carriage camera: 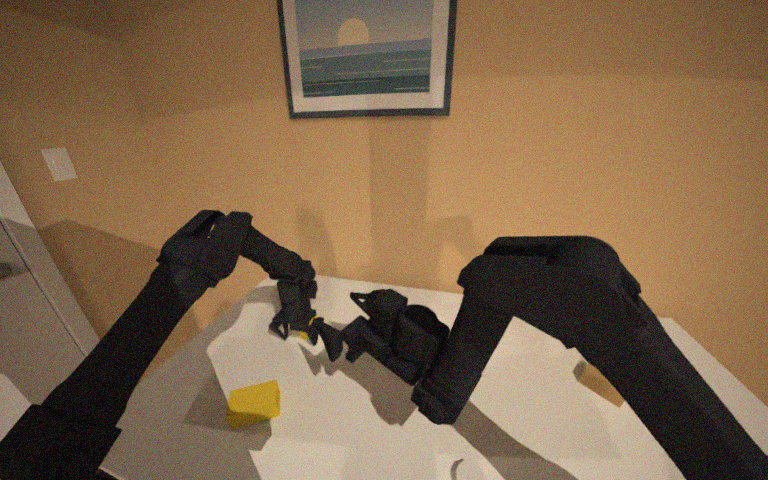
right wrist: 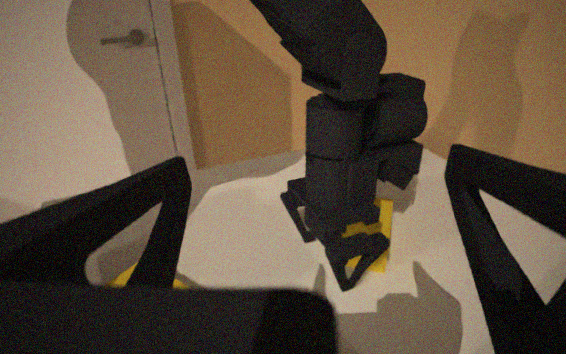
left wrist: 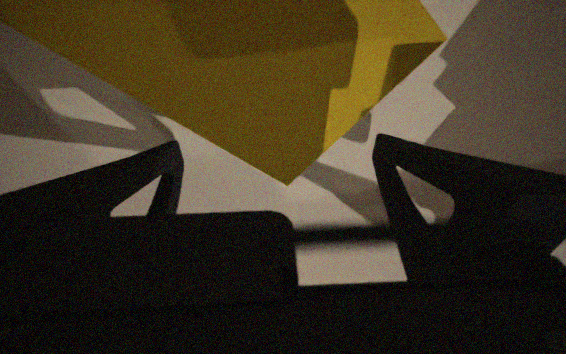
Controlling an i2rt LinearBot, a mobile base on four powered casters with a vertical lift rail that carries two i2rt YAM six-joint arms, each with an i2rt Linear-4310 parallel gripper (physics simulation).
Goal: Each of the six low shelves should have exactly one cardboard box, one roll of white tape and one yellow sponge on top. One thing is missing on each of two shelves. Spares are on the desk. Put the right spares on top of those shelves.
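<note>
A yellow sponge [carriage camera: 303,335] [left wrist: 240,100] [right wrist: 385,220] lies on the white desk [carriage camera: 396,447] under my left gripper [carriage camera: 298,339] [left wrist: 278,148] [right wrist: 326,263]. That gripper is open, with the sponge's near corner showing between its spread fingers in the left wrist view. My right gripper [carriage camera: 334,308] is open and empty, above the desk close to the left gripper's right side. A second yellow sponge [carriage camera: 254,403] [right wrist: 125,276] lies nearer on the left. A brown cardboard box [carriage camera: 603,384] is partly hidden behind the right arm. The low shelves do not show.
A thin curved edge [carriage camera: 456,467] at the bottom of the carriage view may be a white tape roll. The orange wall [carriage camera: 566,169] with a framed picture [carriage camera: 368,113] stands behind the desk. A door [right wrist: 135,90] is at the left. The two arms are close together over the desk.
</note>
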